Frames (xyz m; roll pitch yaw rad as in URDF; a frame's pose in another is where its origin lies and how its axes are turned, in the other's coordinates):
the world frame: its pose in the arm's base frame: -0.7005 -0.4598 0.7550 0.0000 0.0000 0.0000
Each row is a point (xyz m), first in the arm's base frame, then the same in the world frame.
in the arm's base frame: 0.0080 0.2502 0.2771
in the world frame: 0.7085 0.7100 -0.4779
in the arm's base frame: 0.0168 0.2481 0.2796
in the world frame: 0.7173 0.7079 -0.4754
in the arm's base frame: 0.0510 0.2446 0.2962
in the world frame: 0.7515 0.7044 -0.4588
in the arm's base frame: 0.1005 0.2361 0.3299
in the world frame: 0.8010 0.6959 -0.4251
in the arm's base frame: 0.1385 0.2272 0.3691
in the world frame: 0.8390 0.6870 -0.3859
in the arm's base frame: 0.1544 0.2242 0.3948
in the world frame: 0.8549 0.6840 -0.3602
